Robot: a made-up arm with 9 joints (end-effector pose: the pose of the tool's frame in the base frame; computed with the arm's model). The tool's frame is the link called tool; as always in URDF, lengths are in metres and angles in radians. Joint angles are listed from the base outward.
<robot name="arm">
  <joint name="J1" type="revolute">
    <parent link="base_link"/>
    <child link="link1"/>
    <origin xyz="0.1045 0.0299 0.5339" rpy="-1.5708 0 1.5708"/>
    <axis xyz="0 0 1"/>
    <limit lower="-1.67" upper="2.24"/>
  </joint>
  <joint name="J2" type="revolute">
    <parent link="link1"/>
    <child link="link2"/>
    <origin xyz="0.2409 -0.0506 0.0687" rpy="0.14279 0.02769 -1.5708"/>
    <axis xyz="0 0 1"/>
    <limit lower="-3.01" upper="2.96"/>
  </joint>
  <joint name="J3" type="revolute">
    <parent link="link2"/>
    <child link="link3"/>
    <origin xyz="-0.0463 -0.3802 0.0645" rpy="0 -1.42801 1.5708"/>
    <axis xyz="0 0 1"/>
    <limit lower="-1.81" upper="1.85"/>
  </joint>
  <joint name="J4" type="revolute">
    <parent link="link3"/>
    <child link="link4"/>
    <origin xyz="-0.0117 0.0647 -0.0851" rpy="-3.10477 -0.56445 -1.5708"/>
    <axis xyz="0 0 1"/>
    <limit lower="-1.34" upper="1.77"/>
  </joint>
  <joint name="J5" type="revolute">
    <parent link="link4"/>
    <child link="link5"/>
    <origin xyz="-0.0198 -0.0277 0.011" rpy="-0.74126 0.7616 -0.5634"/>
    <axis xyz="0 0 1"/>
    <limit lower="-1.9" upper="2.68"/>
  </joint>
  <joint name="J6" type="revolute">
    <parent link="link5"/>
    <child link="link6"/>
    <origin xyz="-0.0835 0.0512 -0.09" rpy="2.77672 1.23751 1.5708"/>
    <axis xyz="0 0 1"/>
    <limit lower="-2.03" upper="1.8"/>
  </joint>
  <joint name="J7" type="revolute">
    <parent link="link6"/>
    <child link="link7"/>
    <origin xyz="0.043 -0.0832 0.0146" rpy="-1.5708 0 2.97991"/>
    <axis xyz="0 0 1"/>
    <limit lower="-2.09" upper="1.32"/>
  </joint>
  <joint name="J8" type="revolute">
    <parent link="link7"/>
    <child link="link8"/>
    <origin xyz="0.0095 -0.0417 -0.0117" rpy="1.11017 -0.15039 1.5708"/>
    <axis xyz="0 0 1"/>
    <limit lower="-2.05" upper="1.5"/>
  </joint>
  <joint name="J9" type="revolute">
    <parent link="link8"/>
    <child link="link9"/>
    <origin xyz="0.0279 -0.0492 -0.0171" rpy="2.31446 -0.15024 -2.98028"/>
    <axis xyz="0 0 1"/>
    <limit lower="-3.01" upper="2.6"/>
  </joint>
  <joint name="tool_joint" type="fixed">
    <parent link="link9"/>
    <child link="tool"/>
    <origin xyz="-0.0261 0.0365 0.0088" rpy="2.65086 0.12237 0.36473"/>
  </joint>
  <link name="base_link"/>
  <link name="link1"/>
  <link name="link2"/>
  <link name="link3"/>
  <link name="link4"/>
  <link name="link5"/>
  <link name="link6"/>
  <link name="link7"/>
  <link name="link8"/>
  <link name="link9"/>
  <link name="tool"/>
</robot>
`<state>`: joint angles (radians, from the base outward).
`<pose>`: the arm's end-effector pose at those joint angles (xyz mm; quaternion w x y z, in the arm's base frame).
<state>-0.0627 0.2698 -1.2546 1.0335 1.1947 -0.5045 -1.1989 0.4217 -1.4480</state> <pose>-42.7 -12.5 820.4 0.1545 0.0065 0.9781 -0.1393</pose>
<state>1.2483 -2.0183 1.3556 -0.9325 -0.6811 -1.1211 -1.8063 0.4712 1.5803</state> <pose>77.7 -115.7 131.6 0.0791 0.4923 0.3875 0.7754</pose>
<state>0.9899 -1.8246 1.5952 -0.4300 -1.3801 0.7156 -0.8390 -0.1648 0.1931</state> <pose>175.2 -71.4 76.6 0.8512 -0.4558 -0.2592 0.0216</pose>
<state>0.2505 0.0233 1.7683 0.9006 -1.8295 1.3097 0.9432 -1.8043 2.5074</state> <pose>230.3 -57.2 504.7 0.1590 0.3572 -0.0206 0.9202</pose>
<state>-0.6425 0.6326 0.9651 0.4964 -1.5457 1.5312 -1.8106 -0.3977 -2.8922</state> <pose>52.8 -198.2 533.1 0.3992 -0.7237 -0.5016 -0.2554</pose>
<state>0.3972 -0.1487 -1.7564 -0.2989 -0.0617 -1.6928 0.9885 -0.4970 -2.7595</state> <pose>-173.3 40.9 517.7 0.1475 0.3310 0.8573 -0.3655</pose>
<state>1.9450 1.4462 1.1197 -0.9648 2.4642 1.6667 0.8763 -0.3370 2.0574</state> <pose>170.2 247.9 303.1 0.8198 -0.0678 0.0108 -0.5685</pose>
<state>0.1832 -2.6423 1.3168 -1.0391 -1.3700 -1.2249 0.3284 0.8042 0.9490</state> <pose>-12.5 531.7 221.1 0.5377 -0.3912 -0.4229 -0.6156</pose>
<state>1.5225 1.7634 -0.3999 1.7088 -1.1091 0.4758 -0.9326 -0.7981 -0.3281</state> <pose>-190.7 479.5 364.4 0.2209 0.1764 0.9590 -0.0187</pose>
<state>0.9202 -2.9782 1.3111 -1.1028 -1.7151 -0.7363 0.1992 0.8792 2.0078</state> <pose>50.2 423.9 -81.2 0.1726 0.1096 -0.3187 -0.9255</pose>
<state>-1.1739 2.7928 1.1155 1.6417 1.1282 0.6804 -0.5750 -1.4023 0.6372</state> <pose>-102.3 -95.7 1143.0 0.1424 -0.0465 0.0932 0.9843</pose>
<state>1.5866 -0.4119 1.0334 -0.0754 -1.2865 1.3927 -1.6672 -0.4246 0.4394</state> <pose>181.6 -215.8 535.6 0.2075 0.7651 -0.5073 -0.3381</pose>
